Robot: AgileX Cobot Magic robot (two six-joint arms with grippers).
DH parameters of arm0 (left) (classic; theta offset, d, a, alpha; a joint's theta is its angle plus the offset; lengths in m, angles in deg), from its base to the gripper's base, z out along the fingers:
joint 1: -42.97 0.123 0 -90
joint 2: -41.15 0 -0.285 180
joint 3: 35.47 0 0.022 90
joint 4: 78.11 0.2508 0 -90
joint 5: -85.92 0 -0.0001 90
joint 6: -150.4 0.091 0 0
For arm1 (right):
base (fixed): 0 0 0 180
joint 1: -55.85 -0.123 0 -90
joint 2: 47.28 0 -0.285 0
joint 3: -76.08 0 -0.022 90
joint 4: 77.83 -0.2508 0 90
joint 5: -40.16 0 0.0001 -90
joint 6: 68.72 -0.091 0 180
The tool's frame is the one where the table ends.
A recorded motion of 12 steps. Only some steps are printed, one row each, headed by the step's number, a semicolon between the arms.
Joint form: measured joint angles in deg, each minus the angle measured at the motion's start. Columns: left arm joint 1, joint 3, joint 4, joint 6, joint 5, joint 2; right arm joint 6, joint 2, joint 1, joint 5, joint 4, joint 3.
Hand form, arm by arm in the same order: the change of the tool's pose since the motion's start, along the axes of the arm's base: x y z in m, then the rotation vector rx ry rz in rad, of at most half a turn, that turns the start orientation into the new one. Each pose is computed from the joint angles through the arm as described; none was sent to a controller.
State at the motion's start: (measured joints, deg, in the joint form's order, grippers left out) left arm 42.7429 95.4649 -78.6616 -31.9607 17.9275 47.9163; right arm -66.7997 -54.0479 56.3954 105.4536 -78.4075 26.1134
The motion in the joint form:
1: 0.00 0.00 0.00 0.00 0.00 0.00; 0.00 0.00 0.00 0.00 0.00 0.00
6: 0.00 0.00 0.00 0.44 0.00 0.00; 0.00 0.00 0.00 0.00 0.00 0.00
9: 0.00 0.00 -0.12 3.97 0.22 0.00; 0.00 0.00 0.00 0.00 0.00 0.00
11: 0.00 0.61 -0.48 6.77 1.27 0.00; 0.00 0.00 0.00 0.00 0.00 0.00
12: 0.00 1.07 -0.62 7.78 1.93 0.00; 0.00 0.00 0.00 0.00 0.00 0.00
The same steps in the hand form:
1: 0.0000 0.0000 0.0000 0.0000 0.0000 0.0000; 0.0000 0.0000 0.0000 0.0000 0.0000 0.0000
6: 0.0000 0.0000 0.0000 0.0064 -0.0001 -0.0043; 0.0000 0.0000 0.0000 0.0000 0.0000 0.0000
9: 0.0002 -0.0002 0.0003 0.0559 -0.0047 -0.0396; 0.0000 0.0000 0.0000 0.0000 0.0000 0.0000
11: -0.0001 -0.0007 0.0046 0.0920 -0.0346 -0.0686; 0.0000 0.0000 0.0000 0.0000 0.0000 0.0000
12: -0.0005 -0.0009 0.0077 0.1054 -0.0546 -0.0783; 0.0000 0.0000 0.0000 0.0000 0.0000 0.0000

